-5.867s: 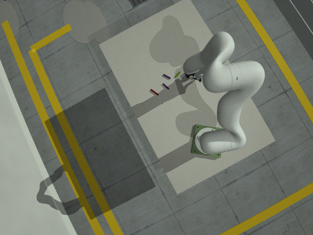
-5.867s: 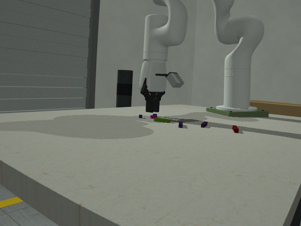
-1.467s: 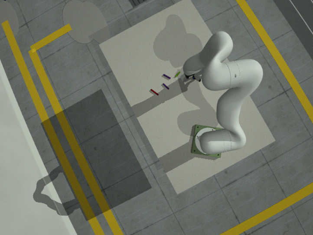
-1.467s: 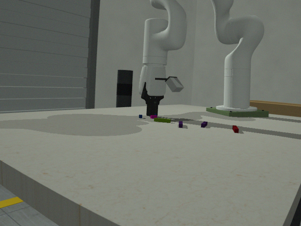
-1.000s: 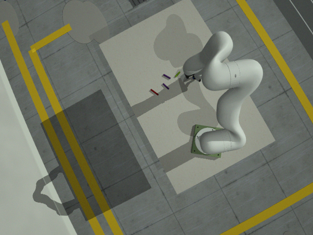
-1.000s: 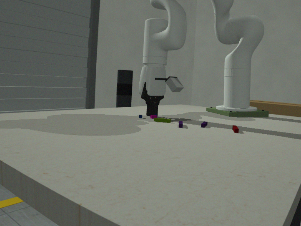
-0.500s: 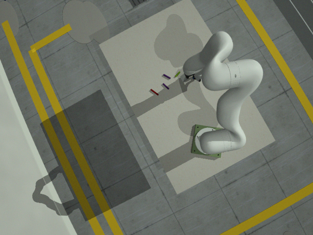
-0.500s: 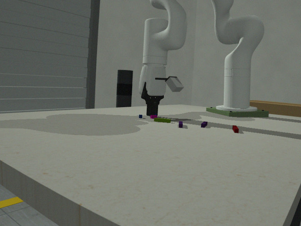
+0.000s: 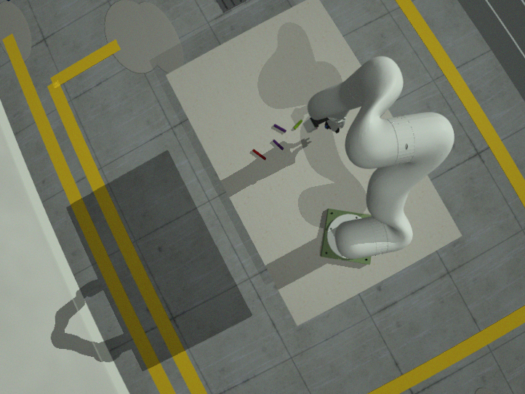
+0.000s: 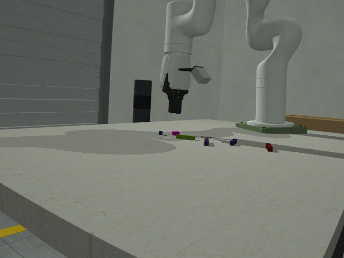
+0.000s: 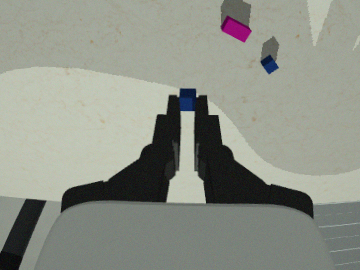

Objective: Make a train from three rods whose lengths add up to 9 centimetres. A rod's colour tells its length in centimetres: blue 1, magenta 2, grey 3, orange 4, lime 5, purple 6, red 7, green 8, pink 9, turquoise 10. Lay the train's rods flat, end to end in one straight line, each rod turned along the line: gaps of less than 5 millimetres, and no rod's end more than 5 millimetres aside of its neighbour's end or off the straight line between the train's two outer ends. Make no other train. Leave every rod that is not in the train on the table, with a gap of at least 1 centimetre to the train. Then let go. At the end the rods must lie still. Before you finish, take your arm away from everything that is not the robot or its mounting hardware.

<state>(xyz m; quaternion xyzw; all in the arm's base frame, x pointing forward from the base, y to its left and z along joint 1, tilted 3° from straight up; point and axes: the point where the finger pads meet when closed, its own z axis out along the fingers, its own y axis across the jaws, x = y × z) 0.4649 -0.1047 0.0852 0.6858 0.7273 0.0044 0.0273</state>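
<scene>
The magenta rod is 3 cm ahead of my hand, 4 cm to the left of it and 8 cm below it. Also, from my hand: lime rod (7 cm ahead, 11 cm to the left, 8 cm below); red rod (2 cm ahead, 32 cm to the left, 8 cm below).
</scene>
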